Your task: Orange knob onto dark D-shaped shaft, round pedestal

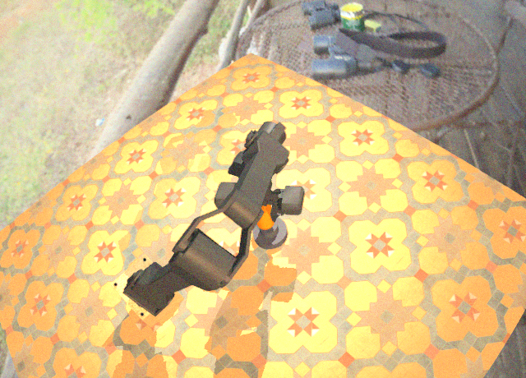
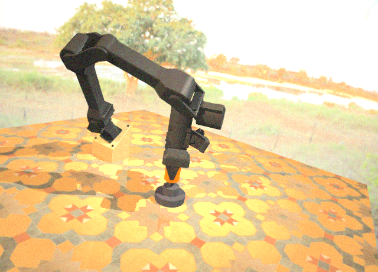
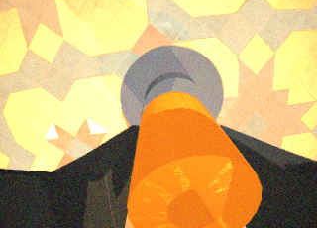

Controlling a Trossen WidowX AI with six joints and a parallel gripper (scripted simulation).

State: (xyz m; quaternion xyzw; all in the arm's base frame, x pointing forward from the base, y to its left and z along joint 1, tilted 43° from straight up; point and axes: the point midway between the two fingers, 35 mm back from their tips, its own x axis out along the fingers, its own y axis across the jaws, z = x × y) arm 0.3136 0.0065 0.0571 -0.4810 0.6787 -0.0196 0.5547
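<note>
Right now my gripper tip is 20 mm below the orange knob. From my gripper tip the other things lie so: round pedestal 40 mm below.
</note>
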